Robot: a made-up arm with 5 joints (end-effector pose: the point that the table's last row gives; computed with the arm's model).
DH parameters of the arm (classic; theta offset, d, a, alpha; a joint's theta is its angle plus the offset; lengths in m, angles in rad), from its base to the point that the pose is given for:
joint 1: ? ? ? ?
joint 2: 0 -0.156 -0.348 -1.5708
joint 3: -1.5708 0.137 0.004 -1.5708
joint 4: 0 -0.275 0.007 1.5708
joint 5: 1.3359 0 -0.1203 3.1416
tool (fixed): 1.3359 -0.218 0 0
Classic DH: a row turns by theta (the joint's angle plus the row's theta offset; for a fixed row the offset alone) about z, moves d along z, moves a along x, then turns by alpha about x.
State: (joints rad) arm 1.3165 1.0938 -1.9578 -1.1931 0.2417
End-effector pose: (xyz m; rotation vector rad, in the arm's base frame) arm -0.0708 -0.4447 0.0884 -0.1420 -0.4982 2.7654
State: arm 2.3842 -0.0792 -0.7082 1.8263 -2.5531
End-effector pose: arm -0.1771 -0.3206 0.0121 -0.4364 1.7384 -0.4051
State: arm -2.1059 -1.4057 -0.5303 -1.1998 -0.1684
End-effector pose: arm -0.0134 0.6304 -0.4181 0.6960 2.3257 -1.5293
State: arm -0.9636 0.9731 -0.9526 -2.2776 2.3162
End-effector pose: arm -0.2881 0.3698 0.3640 -1.3046 0.8788 -1.3489
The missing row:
joint 1: -1.5708 0.176 0.251 -1.5708
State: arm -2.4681 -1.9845 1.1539 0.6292 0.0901
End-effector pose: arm -0.6367 0.3899 -0.0566 -2.5348 1.5199 -0.9337
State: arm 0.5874 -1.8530 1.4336 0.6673 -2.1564
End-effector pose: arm 0.4068 -0.5384 -0.0079 -2.6237 0.1034 0.5970
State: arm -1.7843 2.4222 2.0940 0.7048 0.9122
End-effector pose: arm -0.0850 -0.0424 0.3530 -1.5591 -1.2849 1.3879
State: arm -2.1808 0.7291 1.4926 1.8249 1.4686
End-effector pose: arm -0.2080 -0.0648 0.3272 1.0080 0.5521 0.9736
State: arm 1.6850 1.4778 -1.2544 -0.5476 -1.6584
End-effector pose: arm 0.0142 -0.4449 0.3809 -0.9398 0.4882 -1.4254
